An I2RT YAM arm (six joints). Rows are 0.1 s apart.
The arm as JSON. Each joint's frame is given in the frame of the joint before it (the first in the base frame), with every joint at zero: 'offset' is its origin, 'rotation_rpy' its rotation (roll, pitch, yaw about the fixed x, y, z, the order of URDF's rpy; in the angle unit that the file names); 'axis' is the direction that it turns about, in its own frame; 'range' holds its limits. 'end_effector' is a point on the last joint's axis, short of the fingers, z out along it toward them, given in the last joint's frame.
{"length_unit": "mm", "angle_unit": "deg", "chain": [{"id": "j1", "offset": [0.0, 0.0, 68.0], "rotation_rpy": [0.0, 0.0, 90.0], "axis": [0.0, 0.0, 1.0], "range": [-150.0, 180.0]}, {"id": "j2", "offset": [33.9, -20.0, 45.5], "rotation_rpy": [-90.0, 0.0, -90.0], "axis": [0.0, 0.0, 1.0], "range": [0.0, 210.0]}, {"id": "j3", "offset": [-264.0, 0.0, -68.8], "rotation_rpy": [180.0, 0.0, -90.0], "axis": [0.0, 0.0, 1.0], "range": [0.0, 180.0]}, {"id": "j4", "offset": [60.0, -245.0, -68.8], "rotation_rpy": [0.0, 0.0, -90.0], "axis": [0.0, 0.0, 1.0], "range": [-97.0, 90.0]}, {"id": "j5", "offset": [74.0, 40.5, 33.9], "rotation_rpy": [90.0, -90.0, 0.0], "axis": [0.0, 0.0, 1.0], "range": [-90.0, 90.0]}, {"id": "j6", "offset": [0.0, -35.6, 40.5], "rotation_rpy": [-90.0, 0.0, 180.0], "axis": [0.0, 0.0, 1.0], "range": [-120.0, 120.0]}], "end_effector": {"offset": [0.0, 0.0, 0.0], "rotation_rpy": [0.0, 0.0, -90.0]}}
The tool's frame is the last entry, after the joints.
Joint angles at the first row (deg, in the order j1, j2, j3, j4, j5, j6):
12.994 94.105 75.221 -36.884 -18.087 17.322
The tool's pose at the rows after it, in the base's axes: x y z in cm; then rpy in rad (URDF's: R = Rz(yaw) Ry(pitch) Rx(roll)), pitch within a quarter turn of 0, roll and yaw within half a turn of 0:
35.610, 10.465, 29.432, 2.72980, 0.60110, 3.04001
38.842, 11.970, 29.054, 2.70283, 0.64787, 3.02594
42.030, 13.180, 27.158, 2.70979, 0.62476, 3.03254
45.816, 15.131, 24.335, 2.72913, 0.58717, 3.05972
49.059, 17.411, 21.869, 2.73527, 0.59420, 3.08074
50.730, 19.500, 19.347, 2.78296, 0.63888, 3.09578
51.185, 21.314, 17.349, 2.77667, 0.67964, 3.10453
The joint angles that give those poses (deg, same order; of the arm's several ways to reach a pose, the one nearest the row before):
15.355 96.357 83.112 -37.037 -10.721 17.649
16.228 103.155 89.385 -33.430 -10.328 18.348
16.579 111.328 96.158 -33.320 -10.349 18.655
17.518 122.410 106.716 -35.134 -10.328 18.655
18.874 132.704 117.907 -35.769 -9.780 18.656
20.644 139.172 123.150 -33.058 -5.847 18.589
22.305 142.083 123.221 -27.944 -4.710 18.830

